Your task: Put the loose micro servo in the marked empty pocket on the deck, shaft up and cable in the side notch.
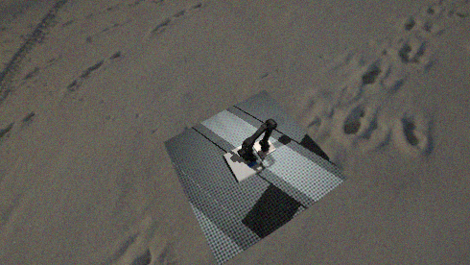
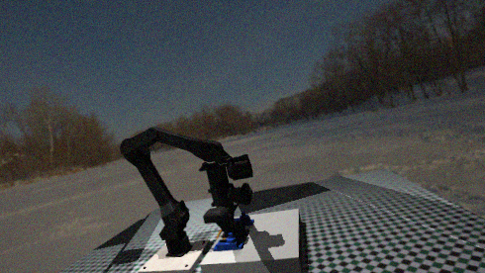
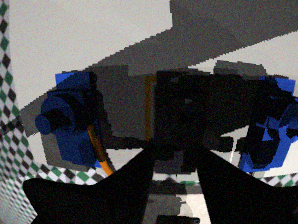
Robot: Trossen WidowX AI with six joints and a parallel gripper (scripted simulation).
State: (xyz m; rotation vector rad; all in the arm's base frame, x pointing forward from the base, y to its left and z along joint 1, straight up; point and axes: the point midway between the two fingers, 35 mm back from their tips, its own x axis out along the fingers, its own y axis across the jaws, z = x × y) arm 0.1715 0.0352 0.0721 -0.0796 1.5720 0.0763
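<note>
Now: gripper tip 12 cm short of the white deck, 3 cm above it and 1 cm to the right of it.
</note>
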